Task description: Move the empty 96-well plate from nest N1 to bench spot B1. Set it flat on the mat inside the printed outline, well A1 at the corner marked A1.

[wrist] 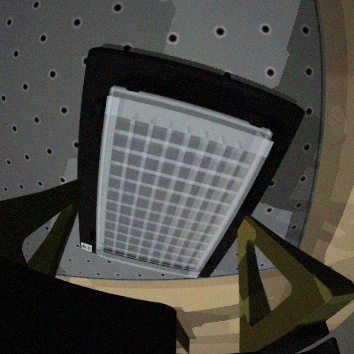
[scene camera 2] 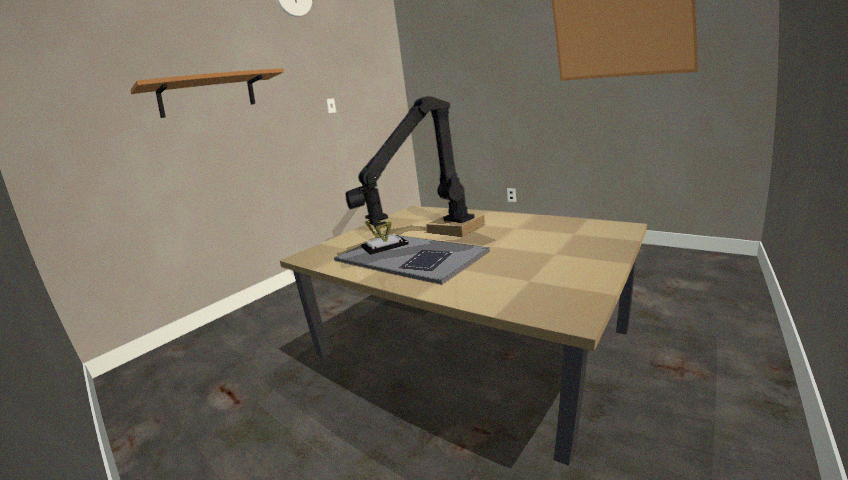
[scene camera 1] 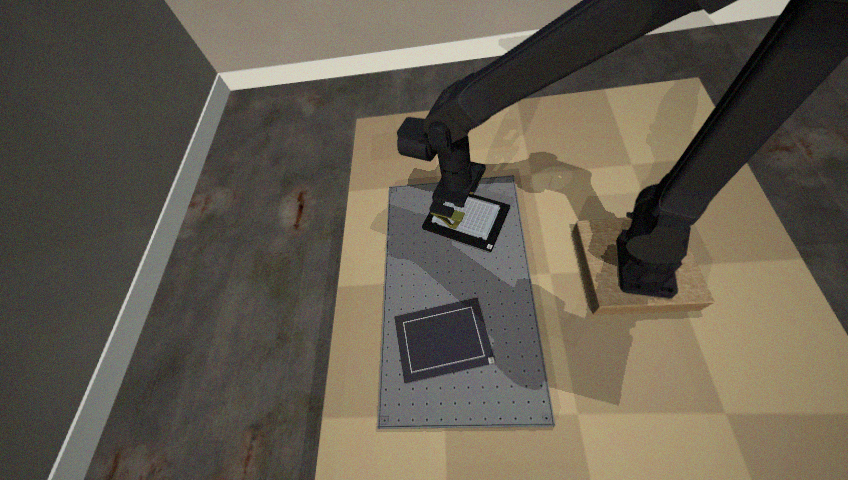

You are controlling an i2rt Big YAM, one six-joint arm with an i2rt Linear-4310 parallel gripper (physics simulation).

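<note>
The clear 96-well plate sits in the black nest. A small white label is at one nest corner; its print is blurred. My gripper is open over the plate. In the wrist view, its olive fingers stand on either side of the plate, with nothing held. Whether they touch the plate is unclear. The dark mat of the bench spot has a printed white outline and a corner label.
The nest and the mat lie on a grey perforated board. The board rests on the checkered wooden table. The arm's base stands on a wooden block beside the board. Arm shadows cross the board.
</note>
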